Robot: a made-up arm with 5 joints.
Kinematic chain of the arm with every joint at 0, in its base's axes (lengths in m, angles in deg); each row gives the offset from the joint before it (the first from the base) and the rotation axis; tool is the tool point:
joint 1: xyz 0 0 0.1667 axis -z
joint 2: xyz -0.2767 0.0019 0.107 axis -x
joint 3: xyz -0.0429 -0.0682 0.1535 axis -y
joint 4: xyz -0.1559 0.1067 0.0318 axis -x
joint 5: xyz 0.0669 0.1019 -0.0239 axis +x
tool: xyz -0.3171 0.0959 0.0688
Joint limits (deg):
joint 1: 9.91..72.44
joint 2: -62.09..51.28
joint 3: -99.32..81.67
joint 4: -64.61..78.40
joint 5: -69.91..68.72
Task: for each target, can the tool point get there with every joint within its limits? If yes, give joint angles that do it. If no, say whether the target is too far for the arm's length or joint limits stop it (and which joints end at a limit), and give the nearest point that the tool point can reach.
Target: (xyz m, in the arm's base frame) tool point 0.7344 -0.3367 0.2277
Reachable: no: joint limits stop it (at a limit: joint 1, joint 2, joint 3, joint 4) | nearest point 0.4671 0.1847 0.4798 | short by 0.638 m
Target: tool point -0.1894 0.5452 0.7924
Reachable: yes | joints 43.21 2.05 -47.78 -31.86 -45.49
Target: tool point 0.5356 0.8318 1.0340
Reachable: no: too far | nearest point 0.2697 0.5814 0.7047 | short by 0.492 m
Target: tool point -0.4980 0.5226 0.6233
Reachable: yes | joints 48.08 -38.66 -35.01 26.60 -55.55
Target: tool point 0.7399 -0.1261 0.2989
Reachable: no: joint limits stop it (at a limit: joint 1, joint 2, joint 3, joint 4) | nearest point 0.4741 0.1945 0.4697 | short by 0.450 m
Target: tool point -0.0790 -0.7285 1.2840
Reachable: no: too far | nearest point -0.2265 -0.3220 0.7672 | short by 0.674 m
